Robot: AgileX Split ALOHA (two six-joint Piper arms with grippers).
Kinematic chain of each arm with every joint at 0, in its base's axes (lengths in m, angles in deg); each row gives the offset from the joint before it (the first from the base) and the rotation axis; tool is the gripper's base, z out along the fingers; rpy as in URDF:
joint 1: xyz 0 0 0.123 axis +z
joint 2: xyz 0 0 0 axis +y
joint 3: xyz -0.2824 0 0.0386 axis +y
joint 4: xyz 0.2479 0 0.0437 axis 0.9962 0 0.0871
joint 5: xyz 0 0 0 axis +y
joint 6: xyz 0.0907 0 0.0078 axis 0.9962 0 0.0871
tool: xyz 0 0 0 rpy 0 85 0
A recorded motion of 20 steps. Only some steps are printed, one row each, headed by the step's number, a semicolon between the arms.
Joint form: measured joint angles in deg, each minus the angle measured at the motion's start. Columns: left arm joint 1, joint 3, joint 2, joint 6, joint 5, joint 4; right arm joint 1, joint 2, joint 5, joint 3, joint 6, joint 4.
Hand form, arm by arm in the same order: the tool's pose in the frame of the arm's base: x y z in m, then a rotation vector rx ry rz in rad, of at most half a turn. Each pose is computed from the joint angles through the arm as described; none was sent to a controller.
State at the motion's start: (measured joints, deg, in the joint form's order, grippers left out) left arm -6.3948 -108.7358 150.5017 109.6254 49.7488 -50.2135; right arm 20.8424 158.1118 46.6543 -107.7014 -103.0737 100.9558
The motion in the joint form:
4: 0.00 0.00 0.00 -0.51 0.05 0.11; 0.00 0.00 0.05 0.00 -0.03 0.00
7: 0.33 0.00 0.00 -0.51 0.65 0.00; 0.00 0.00 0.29 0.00 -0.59 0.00
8: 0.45 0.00 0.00 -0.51 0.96 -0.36; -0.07 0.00 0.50 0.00 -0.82 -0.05
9: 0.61 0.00 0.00 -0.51 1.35 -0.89; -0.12 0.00 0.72 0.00 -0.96 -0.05
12: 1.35 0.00 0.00 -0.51 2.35 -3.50; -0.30 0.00 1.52 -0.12 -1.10 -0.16
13: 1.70 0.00 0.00 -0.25 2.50 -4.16; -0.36 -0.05 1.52 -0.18 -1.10 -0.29
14: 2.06 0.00 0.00 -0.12 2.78 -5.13; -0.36 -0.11 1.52 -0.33 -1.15 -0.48
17: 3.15 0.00 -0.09 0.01 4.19 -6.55; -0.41 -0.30 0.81 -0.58 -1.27 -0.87
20: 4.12 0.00 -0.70 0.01 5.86 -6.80; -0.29 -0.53 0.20 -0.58 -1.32 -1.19
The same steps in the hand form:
4: 0.4900 -0.1087 0.0250 1.6800 1.8969 -0.4992; 0.4636 0.2462 -0.0063 -0.7969 2.0036 1.0941
7: 0.4898 -0.1063 0.0253 1.6763 1.8994 -0.5107; 0.4633 0.2464 -0.0060 -0.8073 1.9953 1.0931
8: 0.4898 -0.1058 0.0256 1.6694 1.9003 -0.5198; 0.4634 0.2460 -0.0059 -0.8120 1.9911 1.0938
9: 0.4898 -0.1051 0.0261 1.6590 1.9015 -0.5319; 0.4634 0.2457 -0.0057 -0.8146 1.9875 1.0961
12: 0.4910 -0.1015 0.0284 1.6016 1.9083 -0.5714; 0.4636 0.2450 -0.0045 -0.8208 1.9765 1.1070
13: 0.4918 -0.0992 0.0290 1.5873 1.9079 -0.5759; 0.4641 0.2446 -0.0039 -0.8228 1.9750 1.1052
14: 0.4925 -0.0970 0.0299 1.5657 1.9089 -0.5866; 0.4645 0.2448 -0.0028 -0.8283 1.9711 1.1026
17: 0.4933 -0.0897 0.0324 1.5297 1.9110 -0.6177; 0.4663 0.2443 -0.0010 -0.8346 1.9702 1.0830
20: 0.4936 -0.0827 0.0385 1.5185 1.9051 -0.6384; 0.4666 0.2450 0.0002 -0.8414 1.9718 1.0690

